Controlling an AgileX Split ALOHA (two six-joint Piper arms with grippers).
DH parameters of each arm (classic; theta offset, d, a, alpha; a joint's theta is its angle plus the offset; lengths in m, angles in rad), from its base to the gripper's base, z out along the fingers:
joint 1: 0 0.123 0 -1.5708
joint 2: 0.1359 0 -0.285 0
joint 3: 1.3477 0 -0.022 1.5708
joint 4: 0 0.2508 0 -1.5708
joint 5: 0 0 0.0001 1.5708
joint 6: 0 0.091 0 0
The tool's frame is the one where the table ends.
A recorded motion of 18 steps. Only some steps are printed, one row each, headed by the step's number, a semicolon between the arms.
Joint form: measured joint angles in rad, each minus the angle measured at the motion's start. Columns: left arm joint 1, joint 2, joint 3, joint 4, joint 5, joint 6; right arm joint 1, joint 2, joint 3, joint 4, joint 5, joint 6.
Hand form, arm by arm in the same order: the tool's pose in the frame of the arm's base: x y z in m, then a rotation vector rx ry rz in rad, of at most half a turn. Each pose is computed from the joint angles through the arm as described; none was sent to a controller.
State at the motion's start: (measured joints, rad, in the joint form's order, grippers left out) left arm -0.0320 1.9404 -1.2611 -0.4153 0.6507 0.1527; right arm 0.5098 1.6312 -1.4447 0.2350 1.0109 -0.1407
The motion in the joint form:
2: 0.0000 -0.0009 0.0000 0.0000 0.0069 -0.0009; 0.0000 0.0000 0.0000 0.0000 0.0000 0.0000
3: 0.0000 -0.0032 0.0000 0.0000 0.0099 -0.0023; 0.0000 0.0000 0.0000 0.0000 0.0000 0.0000
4: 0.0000 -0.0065 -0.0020 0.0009 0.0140 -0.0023; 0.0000 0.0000 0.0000 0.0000 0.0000 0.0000
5: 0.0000 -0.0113 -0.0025 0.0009 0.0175 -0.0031; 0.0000 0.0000 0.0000 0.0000 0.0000 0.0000
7: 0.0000 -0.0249 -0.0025 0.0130 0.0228 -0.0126; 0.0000 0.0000 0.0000 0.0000 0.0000 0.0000
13: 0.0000 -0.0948 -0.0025 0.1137 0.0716 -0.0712; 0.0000 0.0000 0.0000 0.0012 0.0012 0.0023
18: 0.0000 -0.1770 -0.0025 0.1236 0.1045 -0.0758; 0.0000 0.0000 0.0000 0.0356 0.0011 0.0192
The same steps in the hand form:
2: 0.3887 -0.0349 0.1685 -0.1470 2.7762 -0.4013; 0.2949 0.1855 0.3201 -0.7621 2.5915 0.4205
3: 0.3883 -0.0350 0.1694 -0.1479 2.7768 -0.4028; 0.2949 0.1855 0.3201 -0.7621 2.5915 0.4205
4: 0.3882 -0.0351 0.1710 -0.1450 2.7756 -0.4035; 0.2949 0.1855 0.3201 -0.7621 2.5915 0.4205
5: 0.3878 -0.0352 0.1729 -0.1441 2.7736 -0.4051; 0.2949 0.1855 0.3201 -0.7621 2.5915 0.4205
7: 0.3865 -0.0346 0.1779 -0.1416 2.7680 -0.3971; 0.2949 0.1855 0.3201 -0.7621 2.5915 0.4205
13: 0.3769 -0.0300 0.2016 -0.1079 2.7655 -0.3206; 0.2948 0.1855 0.3201 -0.7592 2.5939 0.4227
18: 0.3664 -0.0297 0.2310 -0.0862 2.7175 -0.3194; 0.2936 0.1878 0.3207 -0.7227 2.6061 0.4726

